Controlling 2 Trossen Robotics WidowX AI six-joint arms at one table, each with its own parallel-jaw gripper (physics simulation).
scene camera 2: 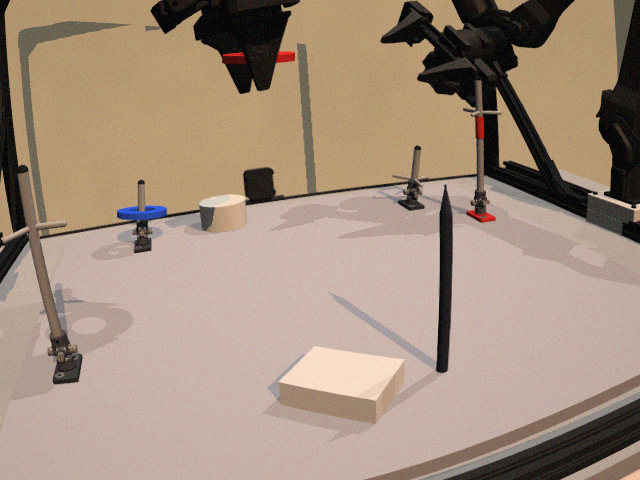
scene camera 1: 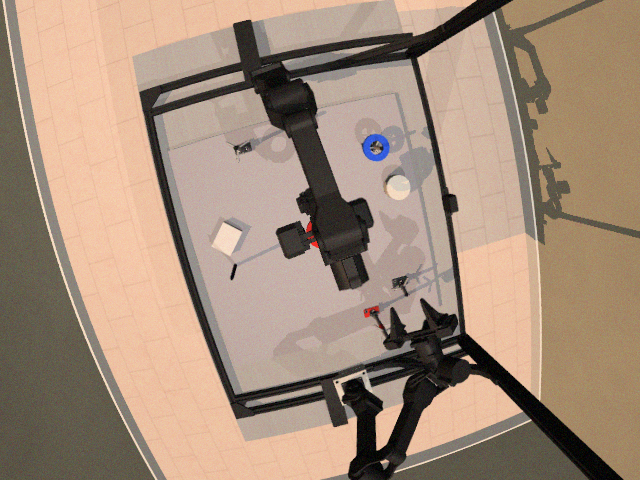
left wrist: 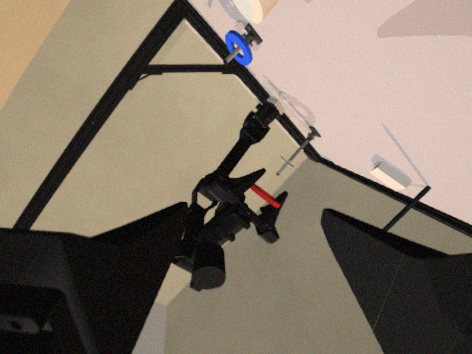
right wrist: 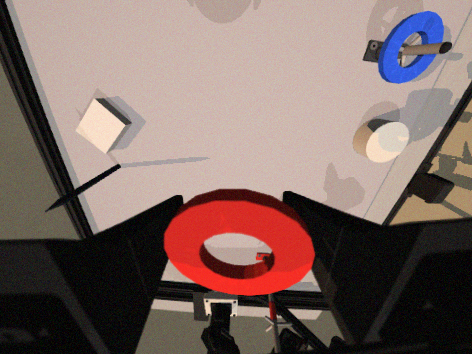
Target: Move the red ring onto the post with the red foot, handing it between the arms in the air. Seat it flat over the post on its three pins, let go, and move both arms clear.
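Places are measured from the left arm's base along level axes (x right, y down, z ahead), in centimetres.
Pixels of known places: left gripper, fingertip midpoint: [scene camera 2: 399, 57] [scene camera 1: 405, 303] [left wrist: 254, 212]; right gripper, fingertip midpoint: [scene camera 2: 253, 91] [left wrist: 276, 181] [right wrist: 233, 199]; left arm's base, origin of the base link: [scene camera 2: 629, 197] [scene camera 1: 353, 388] [right wrist: 221, 308]; right arm's base, origin of the base link: [left wrist: 272, 107].
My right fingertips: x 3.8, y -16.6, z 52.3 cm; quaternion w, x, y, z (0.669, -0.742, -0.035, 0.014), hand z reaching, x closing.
Observation:
For each thing: its top centre in the pictures, then the offset to it from my right fingertips. "pt": a spot on its surface instead.
- red ring, middle of its top: [right wrist: 236, 265] [scene camera 2: 257, 50] [left wrist: 261, 197] dx +0.3, dy -4.2, dz -0.7 cm
- blue ring, middle of its top: [scene camera 2: 140, 205] [right wrist: 416, 48] [left wrist: 235, 52] [scene camera 1: 377, 147] dx +20.7, dy +14.1, dz +11.7 cm
- pale cylinder, middle of its top: [scene camera 2: 221, 200] [right wrist: 387, 143] [scene camera 1: 398, 187] dx +23.7, dy +16.1, dz +0.0 cm
- short dark-footed post, surface spot: [scene camera 2: 415, 165] pt dx +16.9, dy +13.5, dz -26.1 cm
- taller post, surface spot: [scene camera 2: 41, 279] pt dx -12.0, dy +10.8, dz +21.8 cm
- pale block, middle of its top: [scene camera 2: 342, 371] [right wrist: 100, 127] [scene camera 1: 226, 239] [left wrist: 386, 179] dx -22.4, dy +17.6, dz +1.2 cm
- upright black rod, middle of its top: [scene camera 2: 445, 184] dx -23.0, dy +5.6, dz -6.5 cm
The red ring [scene camera 1: 311, 235] [scene camera 2: 285, 56] [left wrist: 266, 196] [right wrist: 292, 245] is held in the air between the fingers of my right gripper [scene camera 2: 253, 88] [left wrist: 276, 181] [right wrist: 233, 199]. The right arm mostly hides it in scene camera 1. My left gripper [scene camera 1: 407, 304] [scene camera 2: 400, 59] is wide open and empty, apart from the ring, and raised near the top of the red-footed post. This post [scene camera 1: 371, 311] [scene camera 2: 479, 155] [right wrist: 272, 310] stands with a red band below its pins; its bare top partly overlaps the left gripper in scene camera 2.
A blue ring [scene camera 1: 367, 147] [scene camera 2: 124, 213] [right wrist: 390, 60] sits on a post beside a pale cylinder [scene camera 1: 397, 187] [scene camera 2: 223, 219]. A short dark-footed post [scene camera 1: 400, 282] [scene camera 2: 415, 165] stands near the red-footed one. A taller post [scene camera 2: 41, 279], a pale block [scene camera 1: 226, 237] [scene camera 2: 341, 366] and an upright black rod [scene camera 2: 445, 289] also stand there.

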